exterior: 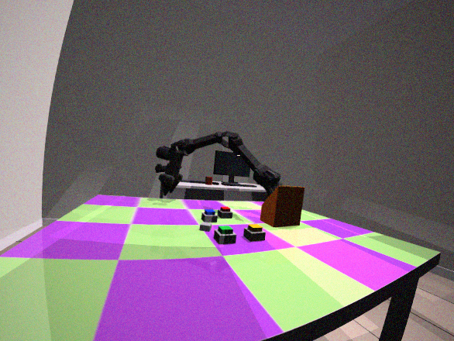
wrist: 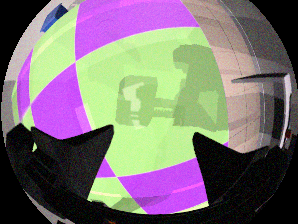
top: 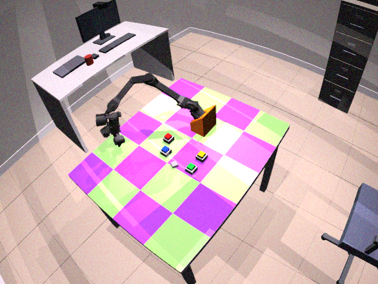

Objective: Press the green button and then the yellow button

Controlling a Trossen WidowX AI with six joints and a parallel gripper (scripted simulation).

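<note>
My gripper tip is now 45 cm to the right of the green button, 16 cm past it and 2 cm above it. Also, from my gripper tip: red button 24 cm behind, 20 cm to the left, 2 cm below; small grey block 36 cm to the left, 13 cm behind, 4 cm below; blue button 26 cm to the left, 16 cm behind, 2 cm below.
</note>
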